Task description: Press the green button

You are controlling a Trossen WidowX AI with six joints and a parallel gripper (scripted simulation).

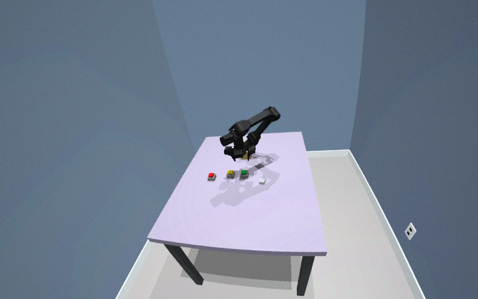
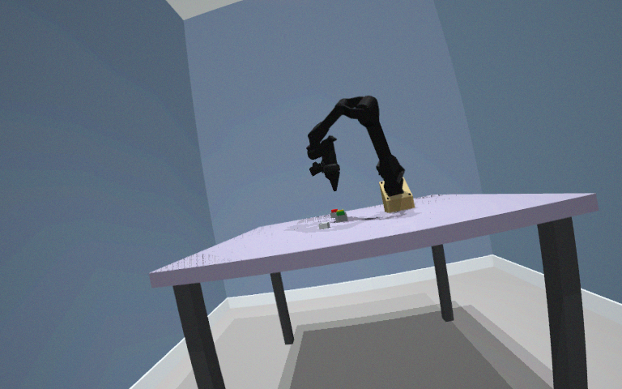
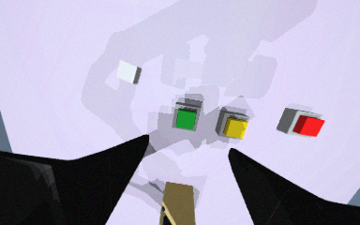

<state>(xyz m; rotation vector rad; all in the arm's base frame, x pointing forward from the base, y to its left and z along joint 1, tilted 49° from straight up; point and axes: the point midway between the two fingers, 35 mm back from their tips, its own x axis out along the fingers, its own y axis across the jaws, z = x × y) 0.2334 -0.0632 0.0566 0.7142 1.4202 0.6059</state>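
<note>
Now: the green button 90 mm below my gripper tip. The rest, counted from my gripper tip: yellow button: 90 mm to the right, 90 mm below, 10 mm behind; then red button: 220 mm to the right, 90 mm below, 10 mm ahead; then small white block: 120 mm to the left, 120 mm below, 70 mm ahead.
</note>
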